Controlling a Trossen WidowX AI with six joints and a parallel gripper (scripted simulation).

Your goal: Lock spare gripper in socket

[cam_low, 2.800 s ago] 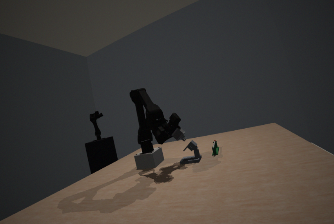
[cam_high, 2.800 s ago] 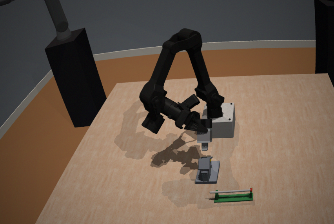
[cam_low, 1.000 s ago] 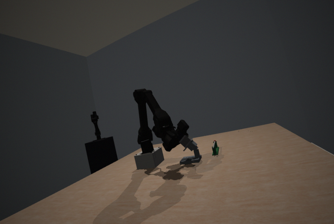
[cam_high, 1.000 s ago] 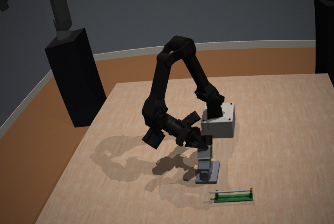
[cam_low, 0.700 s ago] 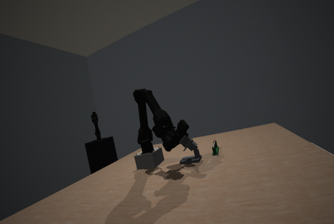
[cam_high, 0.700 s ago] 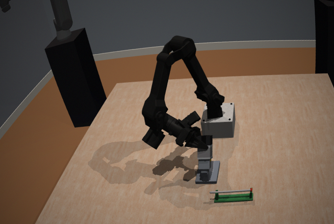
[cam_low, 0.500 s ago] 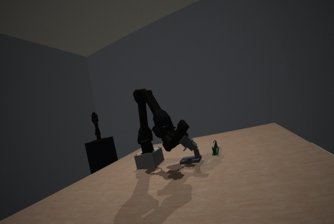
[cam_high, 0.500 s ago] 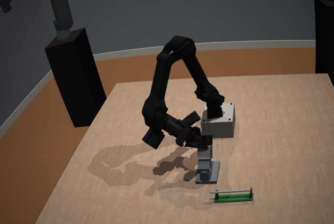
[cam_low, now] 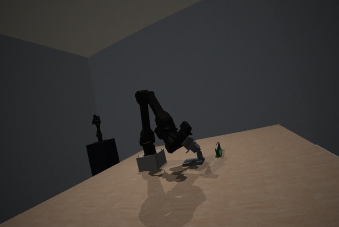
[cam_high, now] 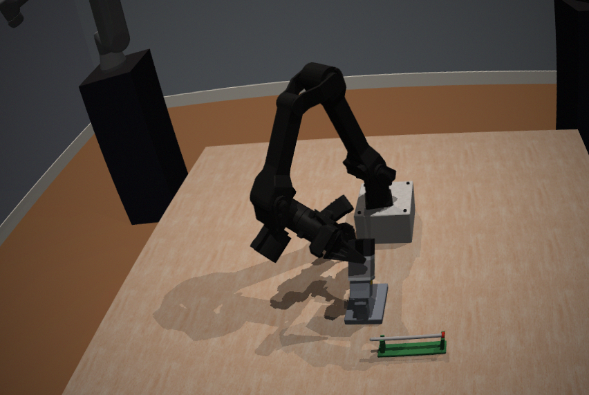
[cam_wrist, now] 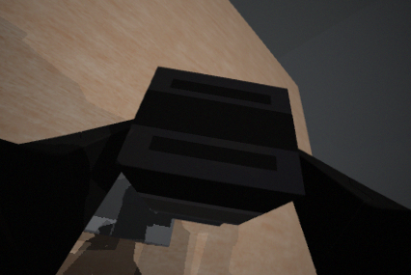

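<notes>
Right now the spare gripper is 2 cm to the right of my gripper tip and 1 cm below it. Round my gripper tip: grey mount (2 cm ahead, 2 cm to the right, 8 cm below); green cradle (15 cm ahead, 8 cm to the left, 11 cm below).
</notes>
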